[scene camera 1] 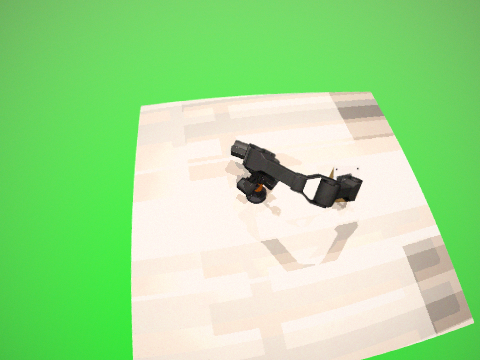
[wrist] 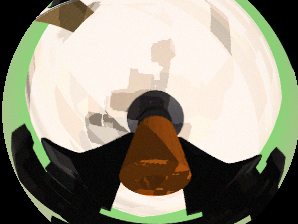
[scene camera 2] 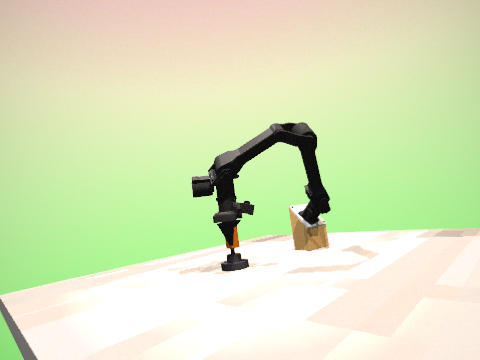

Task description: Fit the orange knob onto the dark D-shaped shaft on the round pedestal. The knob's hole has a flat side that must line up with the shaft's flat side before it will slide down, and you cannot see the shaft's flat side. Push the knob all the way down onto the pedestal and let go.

Labels:
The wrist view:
gripper
orange knob: held by the gripper
dark round pedestal
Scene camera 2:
gripper

